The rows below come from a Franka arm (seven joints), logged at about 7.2 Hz.
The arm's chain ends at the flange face. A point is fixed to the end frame.
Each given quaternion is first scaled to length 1.
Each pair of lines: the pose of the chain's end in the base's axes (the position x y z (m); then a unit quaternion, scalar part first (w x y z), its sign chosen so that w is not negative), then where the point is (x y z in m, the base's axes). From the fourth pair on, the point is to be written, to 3 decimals.
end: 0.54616 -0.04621 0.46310 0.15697 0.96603 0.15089 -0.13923
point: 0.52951 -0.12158 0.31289
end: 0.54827 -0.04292 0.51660 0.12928 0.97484 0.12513 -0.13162
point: 0.53009 -0.10946 0.36245
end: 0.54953 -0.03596 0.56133 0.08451 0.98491 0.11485 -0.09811
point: 0.53921 -0.08706 0.40070
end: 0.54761 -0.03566 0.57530 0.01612 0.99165 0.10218 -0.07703
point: 0.541 -0.064 0.409
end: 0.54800 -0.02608 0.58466 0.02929 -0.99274 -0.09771 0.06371
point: 0.544 -0.039 0.416
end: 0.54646 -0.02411 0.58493 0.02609 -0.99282 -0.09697 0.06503
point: 0.542 -0.038 0.417
